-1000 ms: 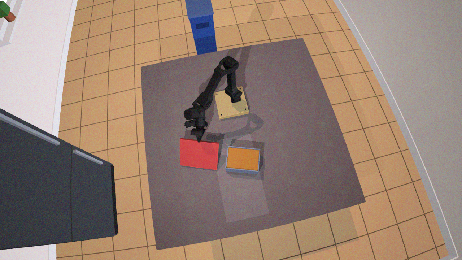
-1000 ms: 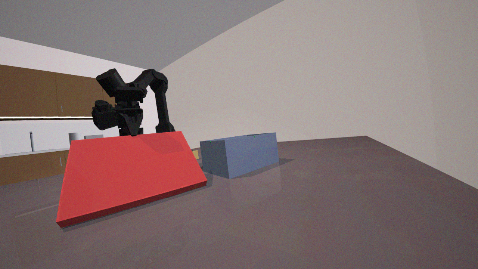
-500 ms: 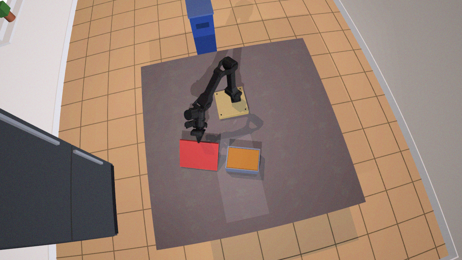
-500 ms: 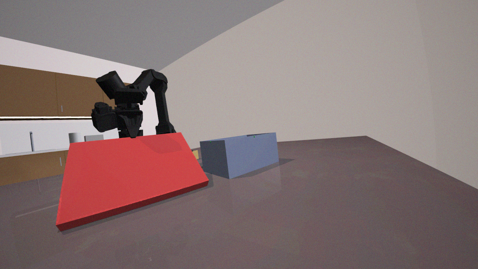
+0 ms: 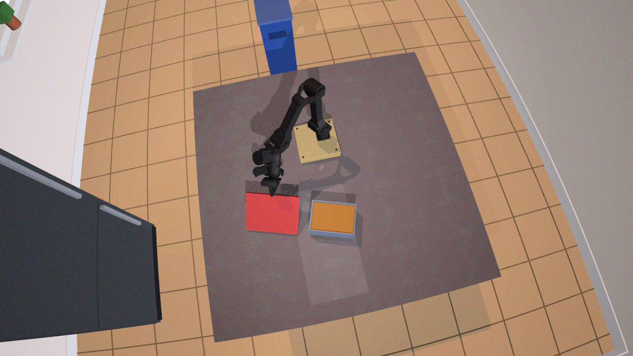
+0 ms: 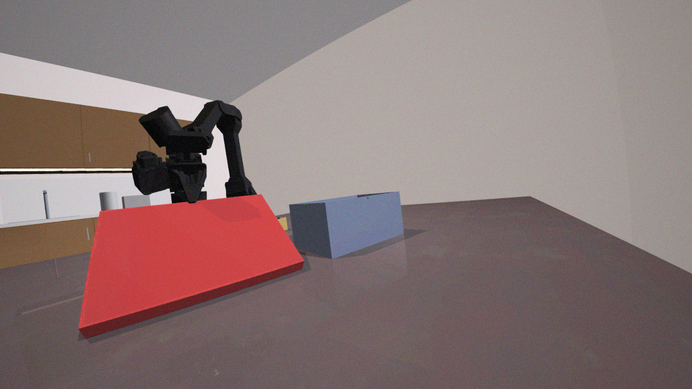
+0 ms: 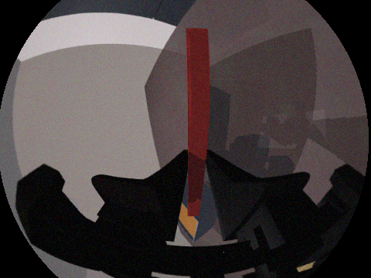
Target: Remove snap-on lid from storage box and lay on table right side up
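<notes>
Right now the red lid is 70 mm ahead of my gripper tip, 50 mm below it and 20 mm to the right of it. The rest, counted from my gripper tip: storage box: 240 mm to the left, 130 mm ahead, 60 mm below.
</notes>
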